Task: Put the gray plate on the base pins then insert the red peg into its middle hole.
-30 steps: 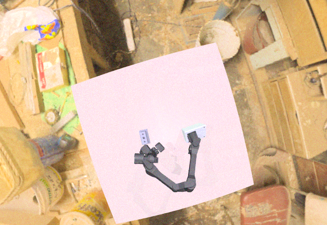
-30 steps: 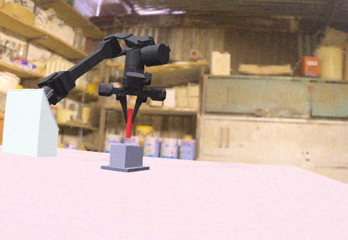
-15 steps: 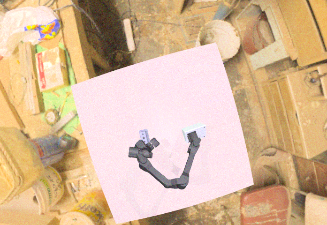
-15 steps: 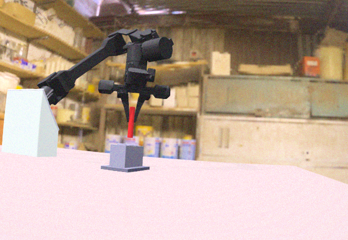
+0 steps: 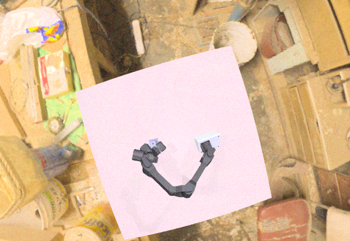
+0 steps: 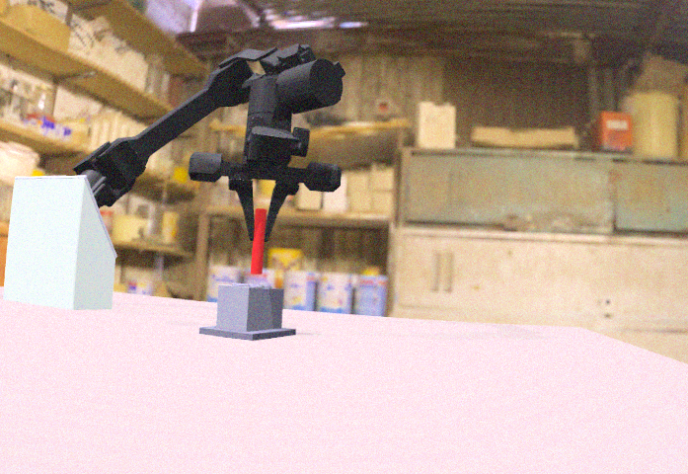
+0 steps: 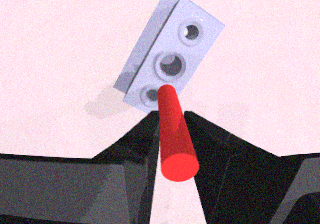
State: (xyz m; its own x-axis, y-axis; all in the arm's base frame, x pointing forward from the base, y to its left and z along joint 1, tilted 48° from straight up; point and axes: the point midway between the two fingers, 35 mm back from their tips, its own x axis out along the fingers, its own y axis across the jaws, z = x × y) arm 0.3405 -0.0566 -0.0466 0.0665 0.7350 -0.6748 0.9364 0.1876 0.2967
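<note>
The gray plate is 70 mm below my gripper tip and 20 mm to the right of it. Also, from my gripper tip: red peg right at my gripper tip; flat base 110 mm below, 20 mm to the right.
</note>
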